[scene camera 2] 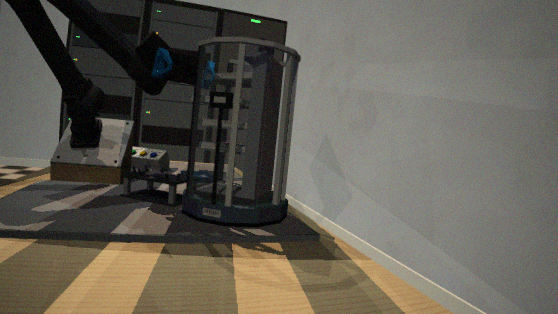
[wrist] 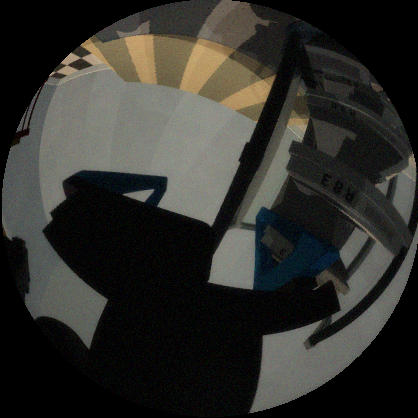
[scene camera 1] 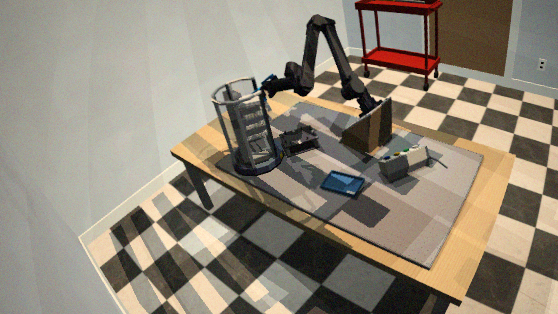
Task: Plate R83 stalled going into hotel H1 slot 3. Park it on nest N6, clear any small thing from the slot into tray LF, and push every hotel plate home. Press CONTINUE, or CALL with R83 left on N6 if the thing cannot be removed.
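Places are measured from the arm's base along level axes (x ahead, y left, z up), in millimetres.
Where they show: gripper, fingertip midpoint: point(scene camera 2: 193, 72) point(wrist: 213, 196) point(scene camera 1: 256, 89); arm's base, link origin: point(scene camera 2: 86, 134) point(scene camera 1: 371, 109).
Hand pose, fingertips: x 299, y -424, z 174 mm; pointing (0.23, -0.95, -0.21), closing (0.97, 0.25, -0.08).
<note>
Things, the pixels of their top centre, and the offset from my fingertips.
- Plate R83, top centre: point(wrist: 333, 209) point(scene camera 2: 223, 98) point(scene camera 1: 255, 108) dx +82, dy +59, dz -42 mm
- blue tray, top centre: point(scene camera 2: 198, 174) point(scene camera 1: 342, 181) dx +85, dy +486, dz -292 mm
- plate, top centre: point(wrist: 351, 161) point(scene camera 2: 226, 120) point(scene camera 1: 255, 118) dx +93, dy +53, dz -94 mm
- dark upright post, top centre: point(wrist: 206, 251) dx +14, dy +11, dz +60 mm
- grey button box, top centre: point(scene camera 1: 404, 151) point(scene camera 2: 141, 148) dx -134, dy +669, dz -226 mm
Plate R83 point(wrist: 345, 192) is in the hotel, with its labelled front edge showing in the wrist view. The hotel point(scene camera 1: 247, 166) point(scene camera 2: 235, 212) is a tall round frame with stacked shelves. My gripper point(scene camera 1: 264, 84) point(scene camera 2: 185, 68) point(wrist: 213, 196) is open and empty at the hotel's upper part. One blue finger is close beside R83, in front of a tag reading 3; the other is outside the frame. A dark low stand point(scene camera 1: 299, 141) point(scene camera 2: 172, 192), apparently nest N6, is beside the hotel. A blue tray point(scene camera 1: 342, 183) lies on the mat; its label is unreadable. No small thing can be made out in the slot.
Another plate point(wrist: 345, 107) shows next to R83 in the hotel. A dark upright post point(wrist: 255, 142) of the hotel stands between the fingers' directions. A grey button box point(scene camera 1: 406, 164) point(scene camera 2: 149, 159) is on the mat. A red cart point(scene camera 1: 400, 61) stands behind the table.
</note>
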